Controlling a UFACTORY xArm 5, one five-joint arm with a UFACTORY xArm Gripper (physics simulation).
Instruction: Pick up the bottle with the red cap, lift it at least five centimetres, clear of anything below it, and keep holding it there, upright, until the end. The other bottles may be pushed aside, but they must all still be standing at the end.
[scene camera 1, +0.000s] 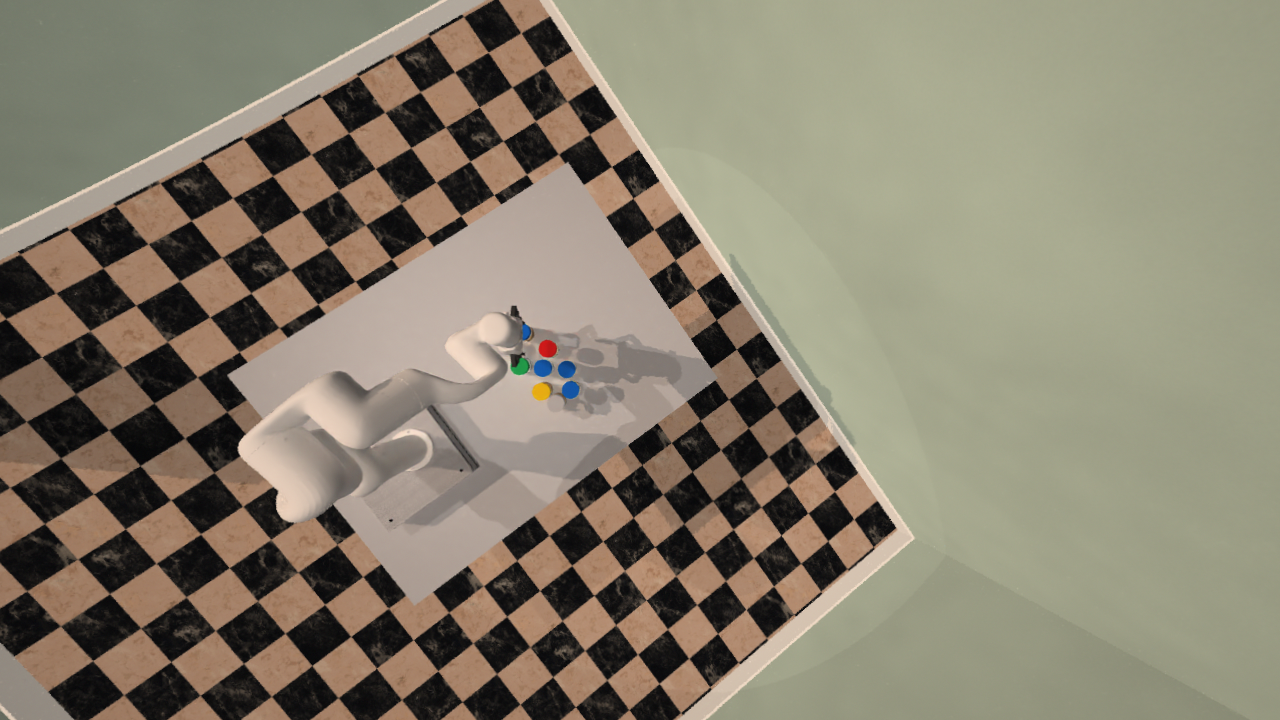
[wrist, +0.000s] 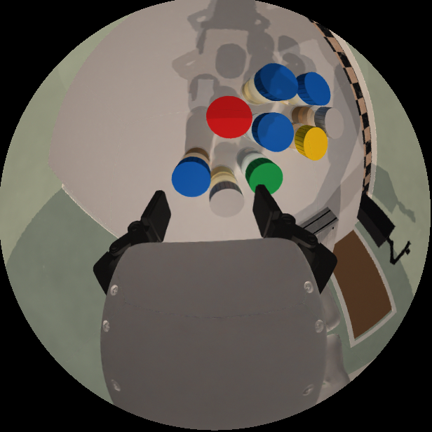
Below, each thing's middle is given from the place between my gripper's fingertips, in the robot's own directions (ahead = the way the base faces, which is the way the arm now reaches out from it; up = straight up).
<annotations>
Right now my hand is 11 cm above the red-capped bottle (wrist: 228, 116), 7 cm to the left of it and 4 cm short of it.
</annotations>
